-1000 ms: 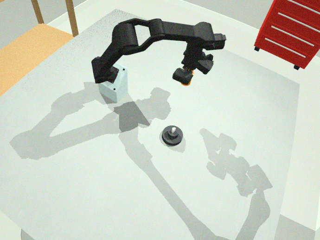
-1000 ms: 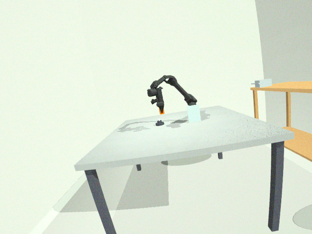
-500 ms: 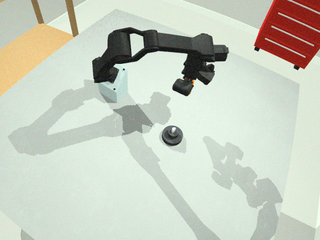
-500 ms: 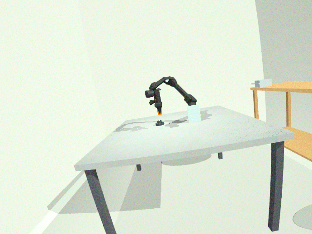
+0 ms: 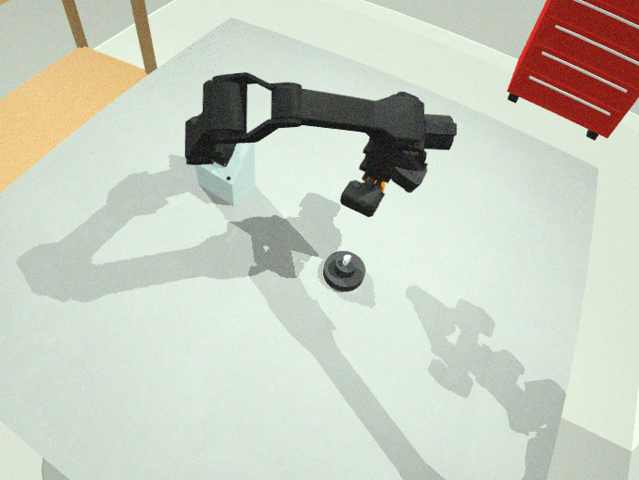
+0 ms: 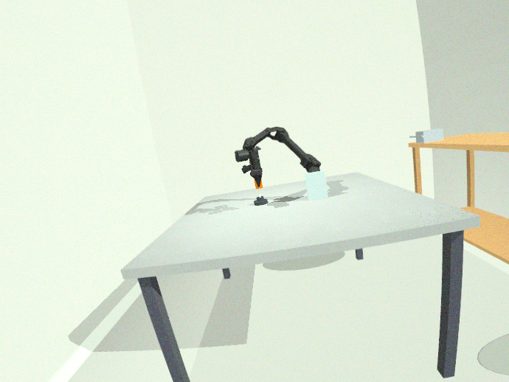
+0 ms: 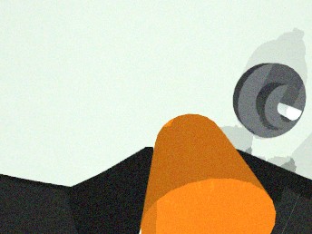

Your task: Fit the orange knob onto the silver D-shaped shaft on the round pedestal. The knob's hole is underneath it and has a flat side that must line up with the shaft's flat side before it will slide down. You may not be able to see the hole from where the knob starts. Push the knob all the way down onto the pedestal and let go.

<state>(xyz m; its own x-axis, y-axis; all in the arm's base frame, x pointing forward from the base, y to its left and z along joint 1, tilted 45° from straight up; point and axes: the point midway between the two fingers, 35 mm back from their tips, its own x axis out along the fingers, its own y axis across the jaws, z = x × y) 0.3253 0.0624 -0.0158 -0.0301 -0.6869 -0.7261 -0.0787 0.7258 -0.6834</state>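
The round pedestal is 2 cm ahead of my gripper tip, 10 cm to the right of it and 9 cm below it. Also, from my gripper tip: orange knob (3 cm above).
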